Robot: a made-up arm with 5 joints. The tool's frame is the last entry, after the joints.
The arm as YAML. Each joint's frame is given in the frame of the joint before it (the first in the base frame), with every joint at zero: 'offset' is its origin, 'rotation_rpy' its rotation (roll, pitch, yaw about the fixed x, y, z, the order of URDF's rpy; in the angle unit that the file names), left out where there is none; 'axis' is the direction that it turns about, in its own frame. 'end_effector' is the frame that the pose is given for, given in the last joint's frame.
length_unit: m
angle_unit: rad
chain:
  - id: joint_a
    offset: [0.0, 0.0, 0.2]
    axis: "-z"
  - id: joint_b
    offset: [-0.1, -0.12, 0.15]
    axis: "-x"
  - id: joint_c
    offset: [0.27, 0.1, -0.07]
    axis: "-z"
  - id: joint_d
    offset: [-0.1, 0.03, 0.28]
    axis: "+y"
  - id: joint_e
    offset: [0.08, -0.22, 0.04]
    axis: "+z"
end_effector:
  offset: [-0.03, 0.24, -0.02]
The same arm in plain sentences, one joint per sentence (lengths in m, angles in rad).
The arm has five revolute joints in a row. What follows holds with every joint at zero, and every direction is one of the base frame's. The first joint lies 0.2 m along +z from the base frame's origin and turns about -z. The second joint lies 0.1 m along -x and 0.12 m along -y and 0.15 m along +z from the first joint and turns about -x. The third joint lies 0.27 m along +x and 0.1 m along +y and 0.07 m along -z from the second joint and turns about -z. The fourth joint lies 0.1 m along -x and 0.03 m along +y and 0.28 m along +z from the third joint and turns about +y. The fifth joint lies 0.08 m along +x and 0.22 m along -y and 0.04 m along +z from the fourth joint and turns about +z. The tool frame, which is the frame that the pose is given for, lies 0.03 m along -x and 0.24 m along +y and 0.02 m along -z from the fifth joint; its axes are parallel to the base frame's.
